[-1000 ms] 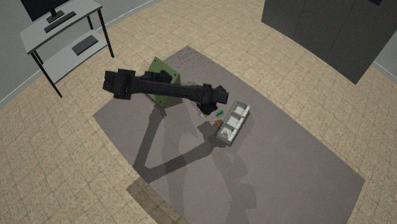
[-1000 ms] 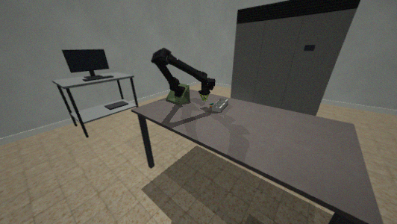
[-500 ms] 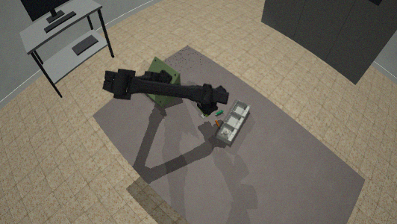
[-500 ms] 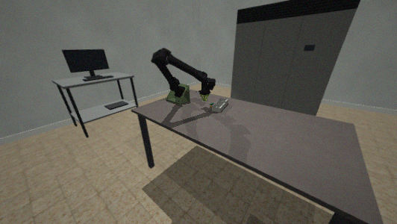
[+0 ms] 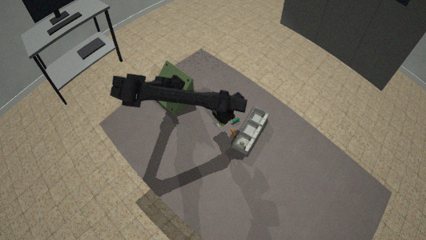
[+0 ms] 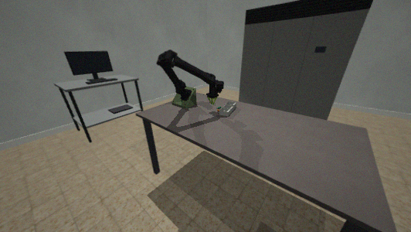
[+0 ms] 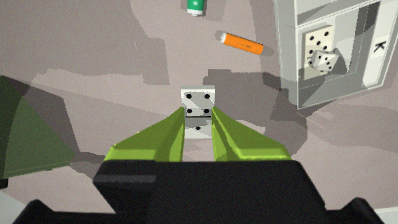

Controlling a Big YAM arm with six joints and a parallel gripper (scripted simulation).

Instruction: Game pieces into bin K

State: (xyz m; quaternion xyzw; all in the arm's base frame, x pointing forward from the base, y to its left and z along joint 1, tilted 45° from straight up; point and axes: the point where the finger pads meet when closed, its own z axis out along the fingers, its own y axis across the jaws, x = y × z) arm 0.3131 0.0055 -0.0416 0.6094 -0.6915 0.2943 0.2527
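Right now my hand is 13 cm short of the white die, 1 cm to the right of it and 5 cm above it. The rest, counted from my hand: orange cylinder 5 cm ahead, 4 cm to the left, 7 cm below; then green cylinder 1 cm ahead, 9 cm to the left, 7 cm below; then grey three-part bin 11 cm ahead, 10 cm to the left, 5 cm below.
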